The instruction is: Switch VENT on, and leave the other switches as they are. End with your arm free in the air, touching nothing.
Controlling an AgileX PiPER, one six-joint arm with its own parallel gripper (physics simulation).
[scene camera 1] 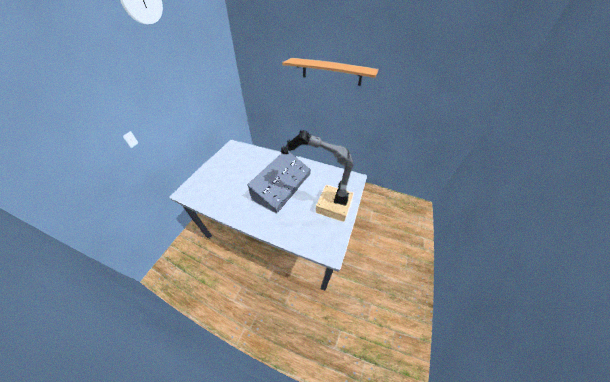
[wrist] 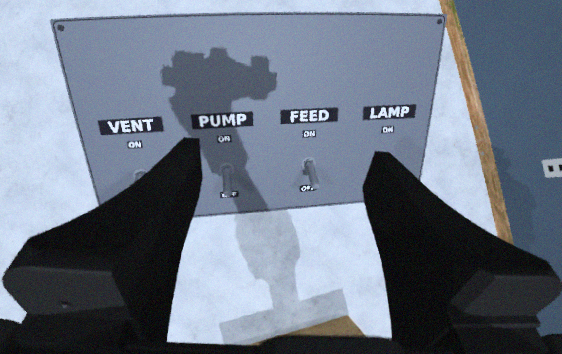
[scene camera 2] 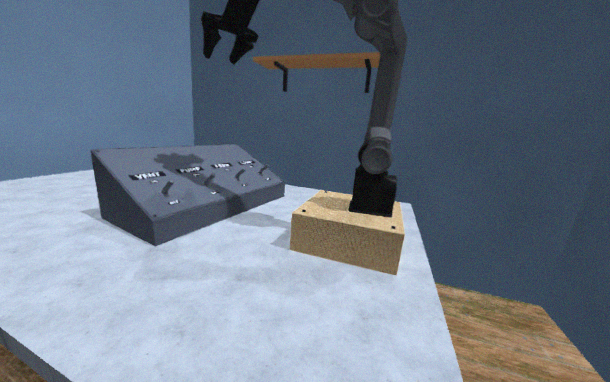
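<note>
The grey sloped switch box [scene camera 1: 292, 193] [scene camera 2: 185, 221] [wrist: 350, 60] stands on the table. The VENT label [scene camera 2: 147, 175] [wrist: 131, 125] is at its left end. The VENT lever [scene camera 2: 167, 188] tilts like its neighbours in scene camera 2; in the wrist view a finger hides most of it. The PUMP lever [wrist: 227, 182] and FEED lever [wrist: 312, 175] point down to OFF. The LAMP lever [scene camera 2: 264, 171] is hidden behind the other finger in the wrist view. My gripper [scene camera 1: 284, 150] [scene camera 2: 220, 59] [wrist: 286, 164] is open and empty, high above the box, touching nothing.
My arm stands on a wooden block [scene camera 1: 331, 210] [scene camera 2: 345, 245] near the right end of the white table [scene camera 1: 215, 200] [scene camera 2: 225, 310]. An orange shelf [scene camera 1: 330, 66] [scene camera 2: 315, 61] hangs on the wall behind. The arm's shadow falls across the box.
</note>
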